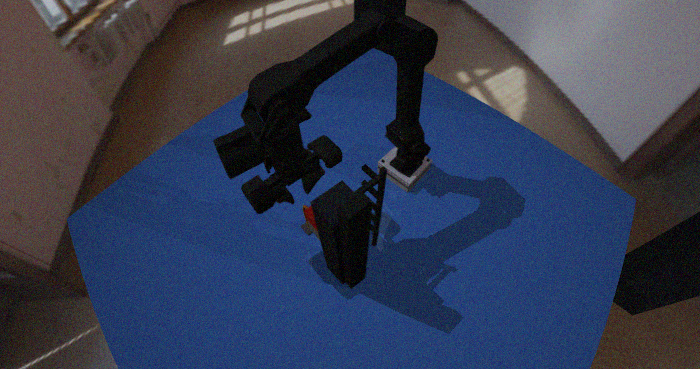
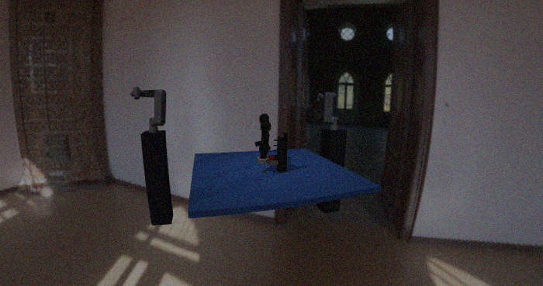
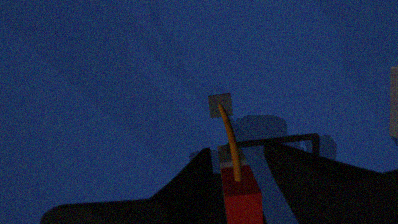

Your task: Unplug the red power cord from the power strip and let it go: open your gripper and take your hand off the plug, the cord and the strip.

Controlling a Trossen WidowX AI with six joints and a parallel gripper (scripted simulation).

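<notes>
My gripper tip is now 10 mm short of the red plug, 70 mm to the right of it and 10 mm above it. Round my gripper tip: grey end block (130 mm below).
</notes>
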